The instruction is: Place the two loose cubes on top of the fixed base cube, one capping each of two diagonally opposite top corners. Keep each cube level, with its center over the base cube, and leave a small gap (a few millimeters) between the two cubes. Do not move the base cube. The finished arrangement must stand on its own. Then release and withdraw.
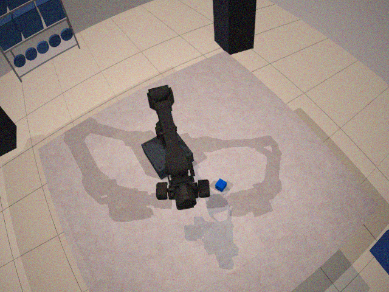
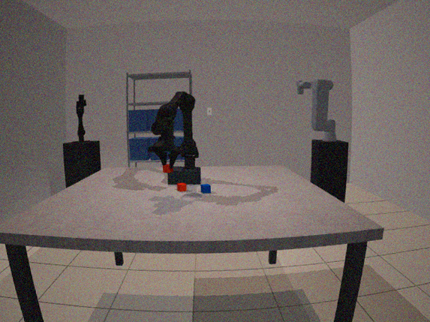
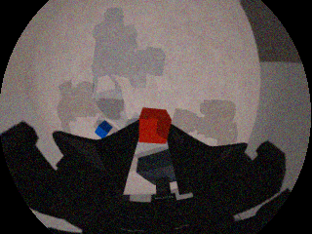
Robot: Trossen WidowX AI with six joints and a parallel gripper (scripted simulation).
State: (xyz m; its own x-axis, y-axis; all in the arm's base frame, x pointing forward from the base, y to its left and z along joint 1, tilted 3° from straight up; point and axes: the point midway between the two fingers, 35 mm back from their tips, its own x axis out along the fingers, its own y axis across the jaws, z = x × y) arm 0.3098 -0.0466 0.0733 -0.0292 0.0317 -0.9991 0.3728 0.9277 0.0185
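Now: the blue cube 3 cm behind my gripper tip, 17 cm to the left of it and 10 cm below it.
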